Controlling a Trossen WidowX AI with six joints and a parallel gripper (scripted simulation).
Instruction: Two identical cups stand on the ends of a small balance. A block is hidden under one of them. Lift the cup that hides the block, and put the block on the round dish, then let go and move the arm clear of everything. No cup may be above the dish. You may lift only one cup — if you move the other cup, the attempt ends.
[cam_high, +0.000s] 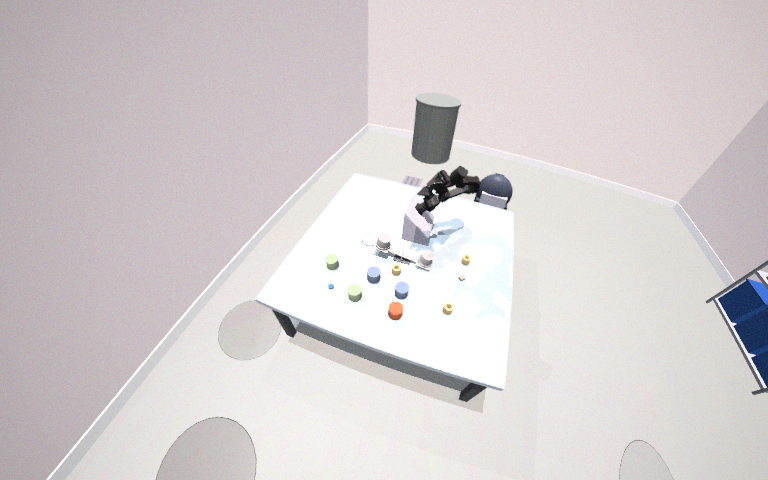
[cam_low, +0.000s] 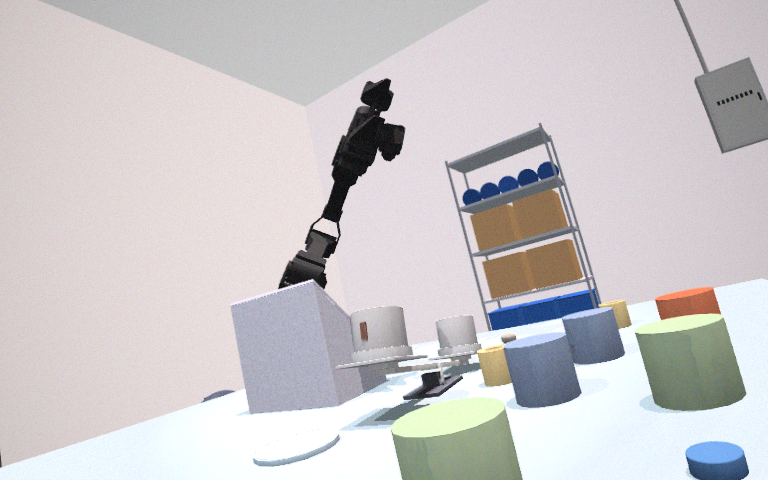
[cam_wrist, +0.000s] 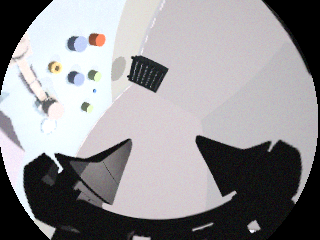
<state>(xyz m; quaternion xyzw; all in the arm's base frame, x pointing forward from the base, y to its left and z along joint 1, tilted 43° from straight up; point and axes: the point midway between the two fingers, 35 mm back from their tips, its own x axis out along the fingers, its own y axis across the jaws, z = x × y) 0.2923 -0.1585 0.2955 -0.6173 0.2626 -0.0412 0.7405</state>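
My gripper tip is 2 cm past the cup, 10 cm to the right of it and 45 cm above it. From my gripper tip the other things lie so: small balance 5 cm to the right, 47 cm below; round white dish 6 cm behind, 29 cm to the right, 51 cm below; plank 5 cm to the right, 49 cm below.
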